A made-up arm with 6 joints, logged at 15 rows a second.
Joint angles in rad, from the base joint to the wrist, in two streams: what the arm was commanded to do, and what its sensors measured. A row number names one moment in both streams.
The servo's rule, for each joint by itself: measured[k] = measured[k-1] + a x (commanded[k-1-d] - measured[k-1]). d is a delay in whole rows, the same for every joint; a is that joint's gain. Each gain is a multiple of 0.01, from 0.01 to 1. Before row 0 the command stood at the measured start. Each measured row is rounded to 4 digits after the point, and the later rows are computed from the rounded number. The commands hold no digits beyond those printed.
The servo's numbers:
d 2
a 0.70 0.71 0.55 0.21 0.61 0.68
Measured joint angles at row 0: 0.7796, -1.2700, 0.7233, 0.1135, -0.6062, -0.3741
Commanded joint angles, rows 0 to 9: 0.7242, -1.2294, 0.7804, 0.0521, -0.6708, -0.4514; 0.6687, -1.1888, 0.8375, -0.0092, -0.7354, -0.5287; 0.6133, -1.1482, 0.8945, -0.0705, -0.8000, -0.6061; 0.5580, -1.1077, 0.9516, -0.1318, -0.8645, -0.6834; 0.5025, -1.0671, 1.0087, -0.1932, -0.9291, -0.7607; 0.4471, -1.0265, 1.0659, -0.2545, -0.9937, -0.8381; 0.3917, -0.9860, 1.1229, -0.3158, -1.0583, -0.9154; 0.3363, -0.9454, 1.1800, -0.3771, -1.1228, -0.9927; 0.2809, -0.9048, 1.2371, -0.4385, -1.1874, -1.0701; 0.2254, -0.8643, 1.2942, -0.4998, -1.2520, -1.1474
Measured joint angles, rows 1 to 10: 0.7796, -1.2700, 0.7233, 0.1135, -0.6062, -0.3741; 0.7796, -1.2700, 0.7233, 0.1135, -0.6062, -0.3741; 0.7408, -1.2412, 0.7547, 0.1006, -0.6456, -0.4267; 0.6903, -1.2040, 0.8002, 0.0775, -0.7004, -0.4961; 0.6364, -1.1644, 0.8521, 0.0464, -0.7612, -0.5709; 0.5815, -1.1241, 0.9068, 0.0090, -0.8242, -0.6474; 0.5262, -1.0836, 0.9628, -0.0335, -0.8882, -0.7244; 0.4708, -1.0431, 1.0195, -0.0799, -0.9526, -0.8017; 0.4154, -1.0026, 1.0764, -0.1294, -1.0171, -0.8790; 0.3600, -0.9620, 1.1334, -0.1814, -1.0816, -0.9563
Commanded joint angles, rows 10 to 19: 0.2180, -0.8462, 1.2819, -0.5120, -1.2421, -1.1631; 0.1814, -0.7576, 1.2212, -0.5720, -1.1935, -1.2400; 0.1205, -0.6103, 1.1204, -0.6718, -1.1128, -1.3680; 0.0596, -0.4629, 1.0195, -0.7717, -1.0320, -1.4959; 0.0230, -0.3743, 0.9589, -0.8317, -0.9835, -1.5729; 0.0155, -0.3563, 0.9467, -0.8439, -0.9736, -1.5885; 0.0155, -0.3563, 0.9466, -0.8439, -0.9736, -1.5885; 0.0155, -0.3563, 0.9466, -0.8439, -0.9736, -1.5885; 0.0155, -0.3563, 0.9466, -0.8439, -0.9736, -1.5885; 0.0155, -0.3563, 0.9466, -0.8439, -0.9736, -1.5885
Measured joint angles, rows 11 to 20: 0.3046, -0.9214, 1.1904, -0.2354, -1.1461, -1.0337; 0.2492, -0.8809, 1.2475, -0.2909, -1.2107, -1.1110; 0.2274, -0.8563, 1.2664, -0.3373, -1.2299, -1.1464; 0.1952, -0.7862, 1.2415, -0.3866, -1.2077, -1.2100; 0.1429, -0.6613, 1.1749, -0.4465, -1.1498, -1.3174; 0.0846, -0.5204, 1.0894, -0.5148, -1.0779, -1.4388; 0.0415, -0.4167, 1.0176, -0.5813, -1.0203, -1.5300; 0.0233, -0.3738, 0.9786, -0.6364, -0.9918, -1.5698; 0.0178, -0.3614, 0.9610, -0.6800, -0.9807, -1.5825; 0.0162, -0.3578, 0.9531, -0.7144, -0.9764, -1.5866
